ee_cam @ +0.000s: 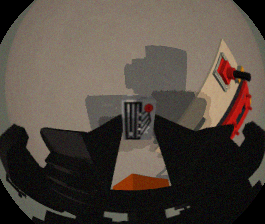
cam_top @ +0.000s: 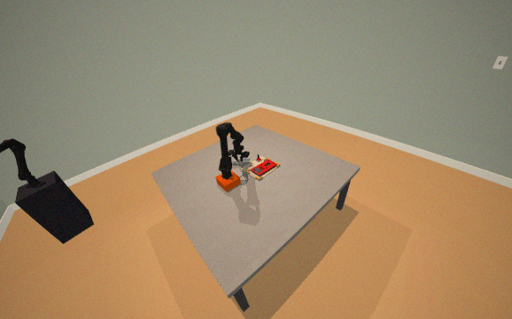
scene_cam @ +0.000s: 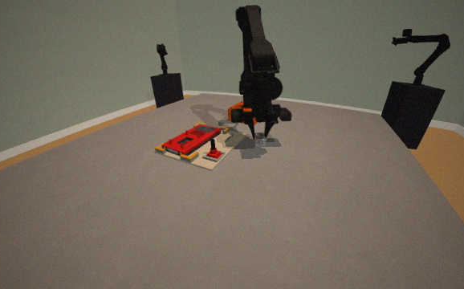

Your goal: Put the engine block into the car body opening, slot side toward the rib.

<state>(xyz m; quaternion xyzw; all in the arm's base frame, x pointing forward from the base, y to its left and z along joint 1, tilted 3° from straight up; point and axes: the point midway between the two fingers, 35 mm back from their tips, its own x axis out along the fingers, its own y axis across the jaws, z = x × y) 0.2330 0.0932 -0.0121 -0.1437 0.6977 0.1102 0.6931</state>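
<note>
Now: gripper tip 12 cm short of the black upright piece, 11 cm to the left of it and 2 cm below it. The rest, counted from my gripper tip: grey engine block (1 cm below).
</note>
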